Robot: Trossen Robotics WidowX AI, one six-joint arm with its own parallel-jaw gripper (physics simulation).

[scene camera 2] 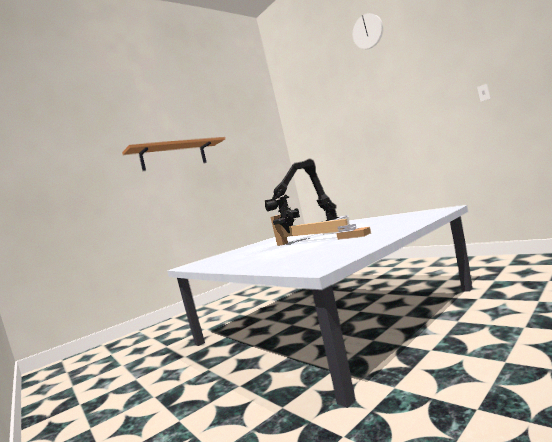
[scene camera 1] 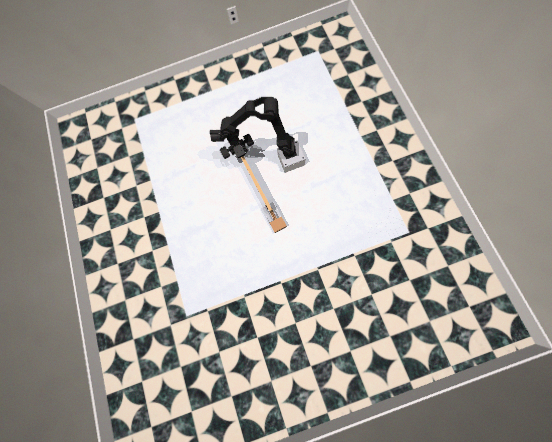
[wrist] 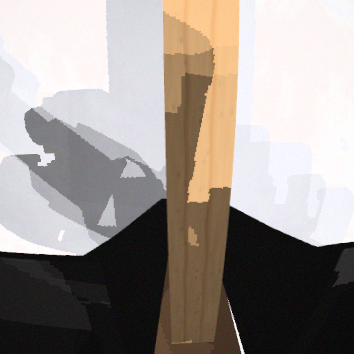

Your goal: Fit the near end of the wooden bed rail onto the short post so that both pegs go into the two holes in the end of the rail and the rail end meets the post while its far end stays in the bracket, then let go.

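Places are measured from the arm's base along level axes (x back, y right, z up), in centimetres.
Pixels of known places: gripper, between the fingertips: (scene camera 2: 290,232) (wrist: 187,206); arm's base, origin of its link: (scene camera 2: 332,219) (scene camera 1: 289,152).
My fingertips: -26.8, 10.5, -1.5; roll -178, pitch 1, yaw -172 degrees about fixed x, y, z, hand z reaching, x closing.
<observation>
For each thing: its top centre in the pictures, then the offset to it from my fingertips, as dx, dy, dz. "*": a spot on its surface instead. Level surfaces: height alone.
- wooden bed rail, centre of its top: (scene camera 2: 312,222) (scene camera 1: 252,175) +2.5, -17.2, +4.0
- darker short post, a spot on its surface: (wrist: 162,330) * +0.5, +6.0, +2.7
- clear bracket, a spot on its surface: (scene camera 2: 347,228) (scene camera 1: 270,213) * +4.6, -39.6, -1.7
- orange-brown wooden block, centre of its top: (scene camera 2: 352,229) (scene camera 1: 273,216) +6.0, -41.7, -2.9
- white table, height of its surface: dz -6.4
The wooden bed rail (scene camera 1: 256,185) (scene camera 2: 317,228) (wrist: 200,125) is long, light and narrow, and is held level a little above the table. My gripper (scene camera 1: 241,156) (scene camera 2: 287,228) (wrist: 187,206) is shut on it close to its near end. The darker short post (scene camera 2: 280,234) (wrist: 162,330) stands upright at that end, and the rail end looks against or very close to it. The pegs and holes do not show. The rail's far end sits in the clear bracket (scene camera 1: 270,212) (scene camera 2: 347,228) beside an orange-brown wooden block (scene camera 1: 278,224) (scene camera 2: 354,233).
The arm's grey base (scene camera 1: 294,162) stands on the white table (scene camera 1: 215,250) (scene camera 2: 250,262), to the right of the gripper in the first scene view. A wall shelf (scene camera 2: 175,145) hangs well away from the table.
</observation>
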